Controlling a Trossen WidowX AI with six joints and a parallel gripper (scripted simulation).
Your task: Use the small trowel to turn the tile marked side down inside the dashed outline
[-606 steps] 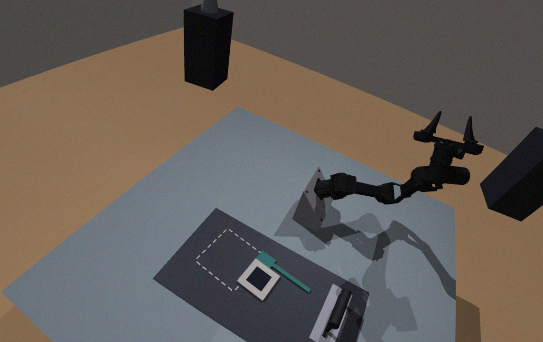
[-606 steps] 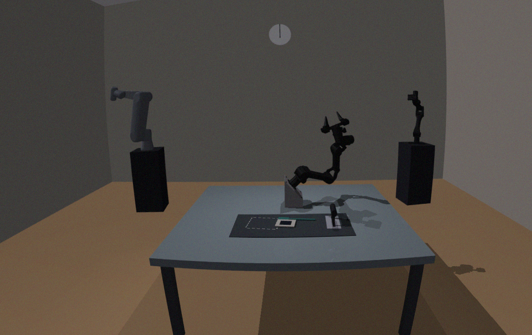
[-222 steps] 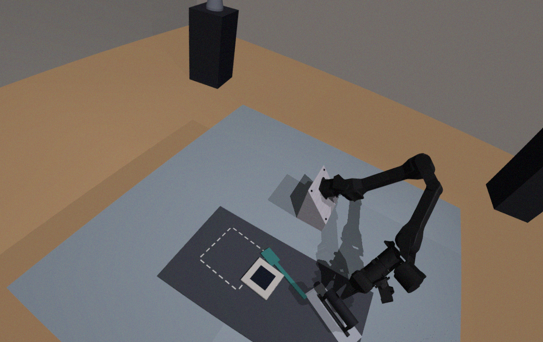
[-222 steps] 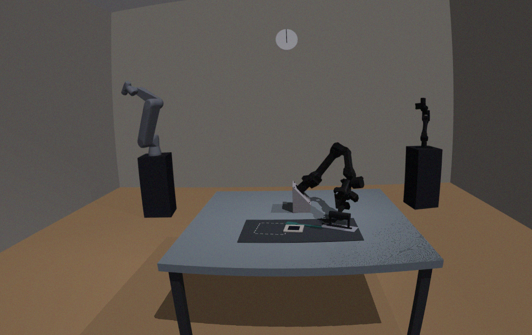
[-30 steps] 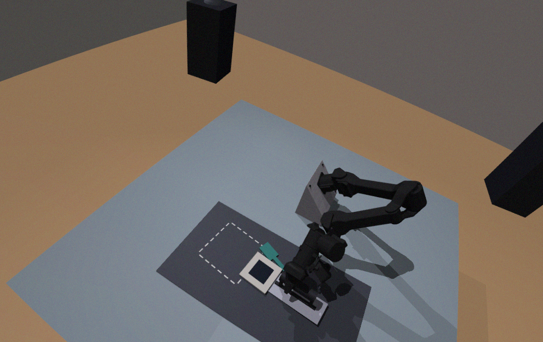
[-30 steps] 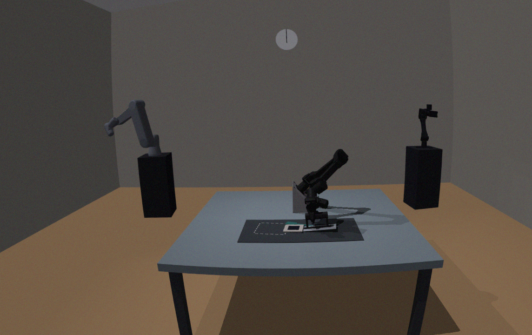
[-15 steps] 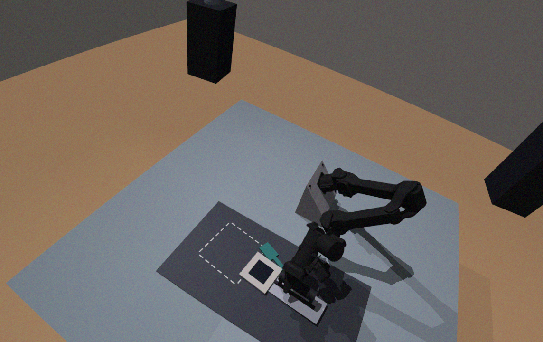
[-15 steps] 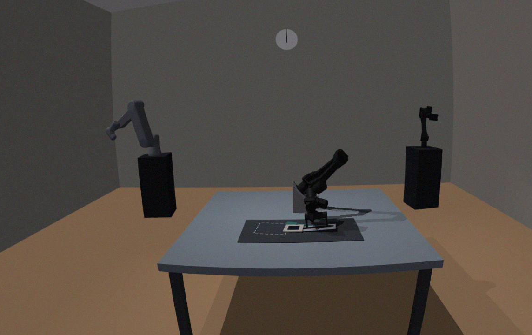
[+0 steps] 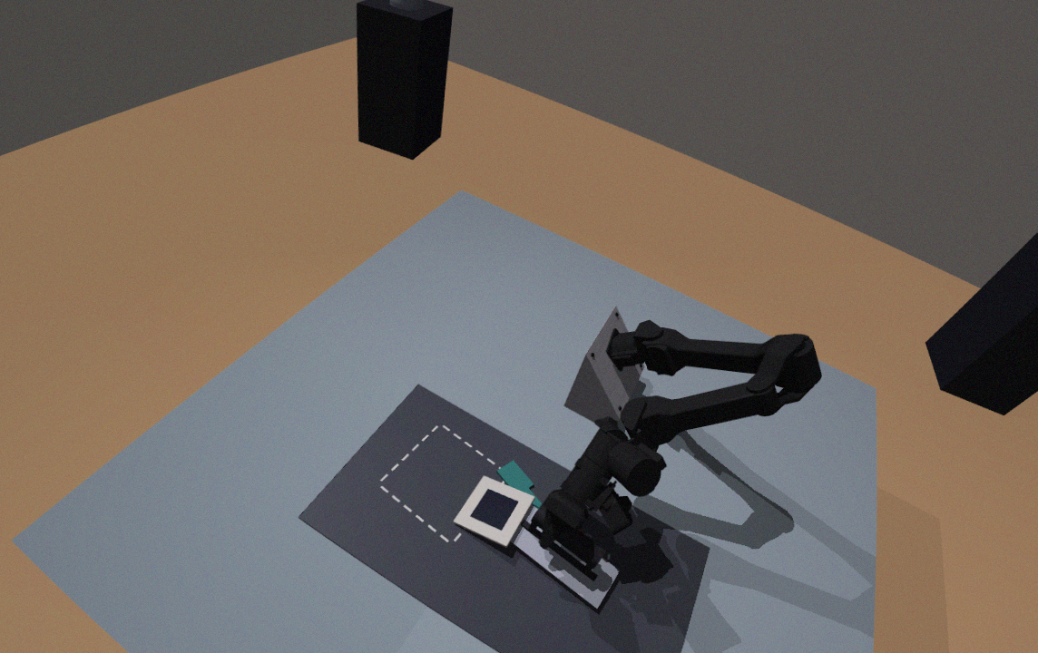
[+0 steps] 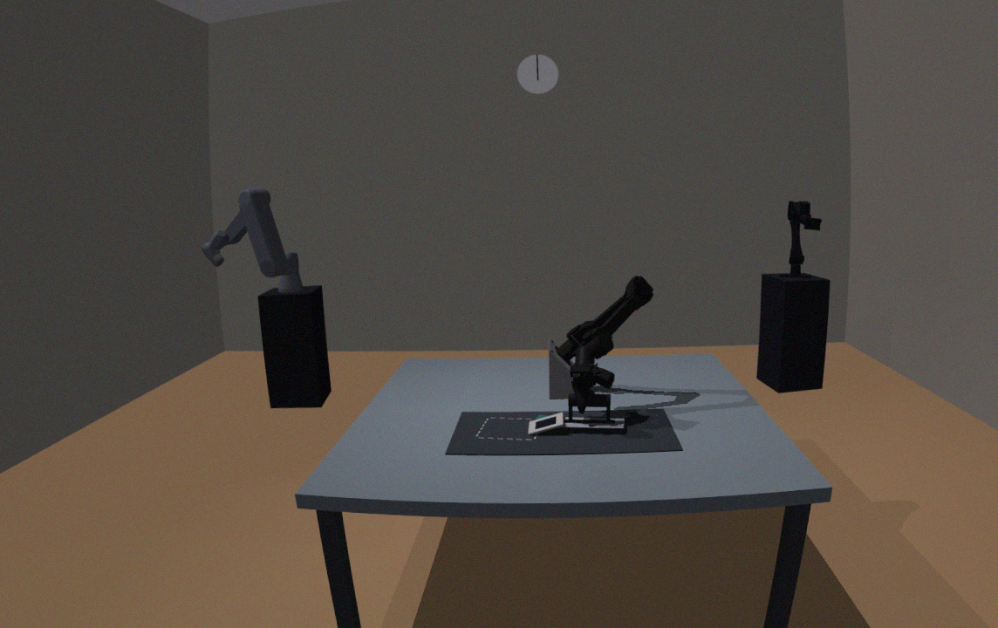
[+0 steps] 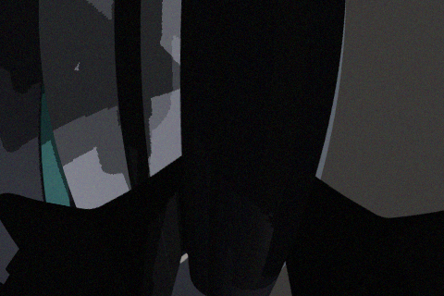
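My gripper tip is 4 cm past the square tile, 10 cm to the left of it and 5 cm above it. The rest, counted from my gripper tip: dark mat: 2 cm behind, 5 cm to the right, 9 cm below; then teal trowel: 10 cm behind, 4 cm to the right, 6 cm below.
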